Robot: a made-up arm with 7 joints. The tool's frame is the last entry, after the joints. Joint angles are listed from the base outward.
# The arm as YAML. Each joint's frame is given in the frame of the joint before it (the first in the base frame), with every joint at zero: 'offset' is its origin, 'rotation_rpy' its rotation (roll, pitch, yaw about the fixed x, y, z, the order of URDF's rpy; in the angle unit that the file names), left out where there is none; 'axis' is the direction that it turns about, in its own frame. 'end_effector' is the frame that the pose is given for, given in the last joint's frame.
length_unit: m
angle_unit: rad
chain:
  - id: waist
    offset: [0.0, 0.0, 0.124]
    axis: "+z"
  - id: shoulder
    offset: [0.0, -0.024, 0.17]
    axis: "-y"
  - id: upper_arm
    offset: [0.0, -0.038, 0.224]
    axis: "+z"
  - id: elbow
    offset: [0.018, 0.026, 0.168]
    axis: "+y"
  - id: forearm
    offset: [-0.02, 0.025, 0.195]
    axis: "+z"
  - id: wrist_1
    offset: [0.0, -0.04, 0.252]
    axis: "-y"
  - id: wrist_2
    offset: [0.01, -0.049, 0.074]
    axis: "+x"
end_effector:
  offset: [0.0, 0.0, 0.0]
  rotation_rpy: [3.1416, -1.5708, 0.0]
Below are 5 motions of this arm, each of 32 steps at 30 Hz.
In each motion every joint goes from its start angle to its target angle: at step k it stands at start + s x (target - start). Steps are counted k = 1, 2, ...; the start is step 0. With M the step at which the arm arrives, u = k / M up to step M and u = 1 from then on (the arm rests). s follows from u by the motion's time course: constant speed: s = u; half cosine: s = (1 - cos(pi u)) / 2; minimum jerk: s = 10 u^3 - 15 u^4 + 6 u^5.
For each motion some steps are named. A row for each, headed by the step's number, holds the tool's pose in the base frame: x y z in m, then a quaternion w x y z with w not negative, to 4 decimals.
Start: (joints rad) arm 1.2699 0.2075 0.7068 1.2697 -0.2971 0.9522 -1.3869
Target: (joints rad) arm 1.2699 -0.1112 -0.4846 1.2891 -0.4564 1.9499 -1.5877
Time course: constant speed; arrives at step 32
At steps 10, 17, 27, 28, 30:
10: 0.0329 0.3566 0.9758 0.1124 -0.0557 0.6647 0.7365
17: 0.1524 0.3734 0.9504 0.2172 -0.0115 0.6147 0.7582
27: 0.2983 0.3538 0.9044 0.3875 0.0052 0.5418 0.7458
28: 0.3108 0.3494 0.8998 0.4049 0.0037 0.5347 0.7417
30: 0.3347 0.3395 0.8906 0.4395 -0.0011 0.5205 0.7321

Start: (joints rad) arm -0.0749 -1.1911 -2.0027 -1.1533 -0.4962 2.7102 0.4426
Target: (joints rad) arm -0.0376 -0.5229 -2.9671 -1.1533 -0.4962 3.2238 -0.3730
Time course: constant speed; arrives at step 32
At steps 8, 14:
8: 0.5233 0.1974 0.3485 0.0528 0.2239 -0.9658 -0.1193
14: 0.5388 0.1552 0.3804 0.0512 0.2548 -0.9655 -0.0175

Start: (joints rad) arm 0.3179 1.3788 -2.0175 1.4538 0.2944 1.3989 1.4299
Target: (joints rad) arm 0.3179 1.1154 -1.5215 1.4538 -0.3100 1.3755 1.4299
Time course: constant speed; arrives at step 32
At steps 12, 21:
12: -0.3685 -0.6581 0.2895 0.4211 0.3462 0.7119 -0.4427
21: -0.3487 -0.6713 0.4071 0.3940 0.2377 0.7218 -0.5170

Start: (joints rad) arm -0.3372 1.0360 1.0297 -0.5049 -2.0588 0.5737 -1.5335
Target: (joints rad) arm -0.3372 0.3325 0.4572 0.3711 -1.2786 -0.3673 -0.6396
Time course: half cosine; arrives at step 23
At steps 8, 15, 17, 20, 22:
8: -0.7996 0.0973 0.7130 0.7091 0.3469 -0.3462 0.5070
15: -0.4752 0.1118 1.0773 0.6209 0.5989 -0.1985 0.4652
17: -0.3623 0.0910 1.1348 0.5799 0.6709 -0.1844 0.4237
20: -0.2349 0.0593 1.1749 0.5308 0.7435 -0.1812 0.3643
22: -0.1941 0.0475 1.1828 0.5144 0.7647 -0.1826 0.3424

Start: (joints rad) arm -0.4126 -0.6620 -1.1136 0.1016 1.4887 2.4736 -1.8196
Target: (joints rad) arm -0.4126 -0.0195 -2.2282 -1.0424 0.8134 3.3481 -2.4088
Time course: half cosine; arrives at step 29
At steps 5, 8, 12, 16, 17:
5: 0.3720 -0.3234 0.9197 0.8536 -0.0648 -0.1833 0.4832
8: 0.3331 -0.2558 0.9629 0.8645 -0.1993 -0.1706 0.4288
12: 0.2764 -0.1342 1.0007 0.8298 -0.4298 -0.1525 0.3215
16: 0.2389 -0.0195 0.9943 0.7182 -0.6511 -0.1289 0.2089
17: 0.2339 0.0027 0.9872 0.6817 -0.6973 -0.1211 0.1856

